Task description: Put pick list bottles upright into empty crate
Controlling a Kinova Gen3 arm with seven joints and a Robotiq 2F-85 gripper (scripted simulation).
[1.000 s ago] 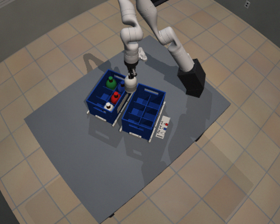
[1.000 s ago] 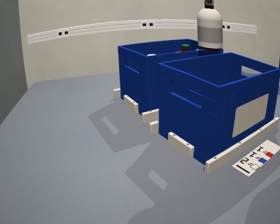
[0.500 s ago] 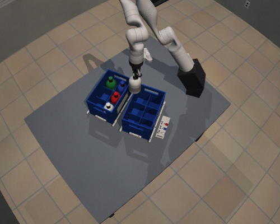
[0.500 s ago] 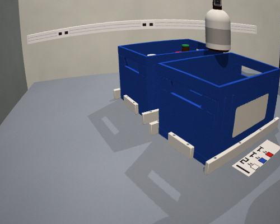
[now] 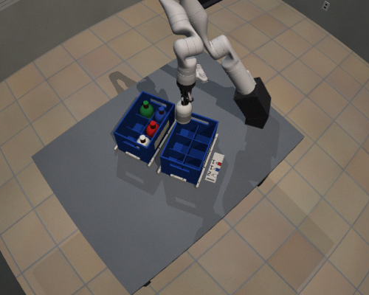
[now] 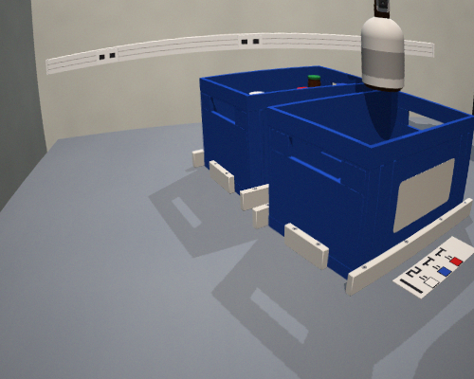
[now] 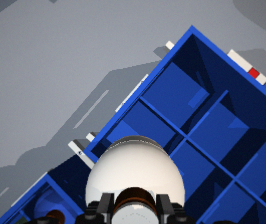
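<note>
My hand is 70 mm above the white bottle. Also, from my hand: green-label bottle 250 mm below, 200 mm to the right, 60 mm ahead; red-label bottle 250 mm below, 110 mm ahead, 90 mm to the right; blue-label bottle 250 mm below, 120 mm to the right, 30 mm ahead.
</note>
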